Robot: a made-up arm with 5 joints.
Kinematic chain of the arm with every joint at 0, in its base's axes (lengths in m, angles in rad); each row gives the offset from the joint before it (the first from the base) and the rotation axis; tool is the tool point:
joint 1: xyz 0 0 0.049 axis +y
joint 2: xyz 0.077 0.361 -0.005 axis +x
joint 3: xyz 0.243 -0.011 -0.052 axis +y
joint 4: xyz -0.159 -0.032 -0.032 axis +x
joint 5: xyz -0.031 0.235 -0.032 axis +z
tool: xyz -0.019 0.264 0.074
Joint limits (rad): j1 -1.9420..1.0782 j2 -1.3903..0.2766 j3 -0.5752..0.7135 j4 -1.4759..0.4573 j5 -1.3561..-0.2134
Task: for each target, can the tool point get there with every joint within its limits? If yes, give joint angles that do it. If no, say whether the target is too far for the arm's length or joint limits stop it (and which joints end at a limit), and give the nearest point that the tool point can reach.
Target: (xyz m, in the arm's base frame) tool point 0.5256 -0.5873 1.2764
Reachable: no: too far | nearest point 0.2412 -0.0710 0.6122 | short by 0.888 m
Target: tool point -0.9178 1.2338 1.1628
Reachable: no: too far | nearest point -0.3003 0.6705 0.4135 | short by 1.123 m
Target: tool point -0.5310 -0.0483 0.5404
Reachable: no: joint limits stop it (at a limit: joint 1, joint 2, joint 3, joint 4) | nearest point -0.1173 0.0476 0.6071 | short by 0.430 m
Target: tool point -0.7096 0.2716 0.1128
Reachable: no: joint limits stop it (at a limit: joint 1, joint 4, joint 5) | nearest point -0.3929 0.3035 -0.0327 | short by 0.350 m
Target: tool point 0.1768 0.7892 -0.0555
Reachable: yes | joints 0.3532 -0.0611 -0.3026 0.1448 -0.4236
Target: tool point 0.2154 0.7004 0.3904
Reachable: yes | joints -1.6603 -0.2694 -0.2046 -0.2229 -0.7827
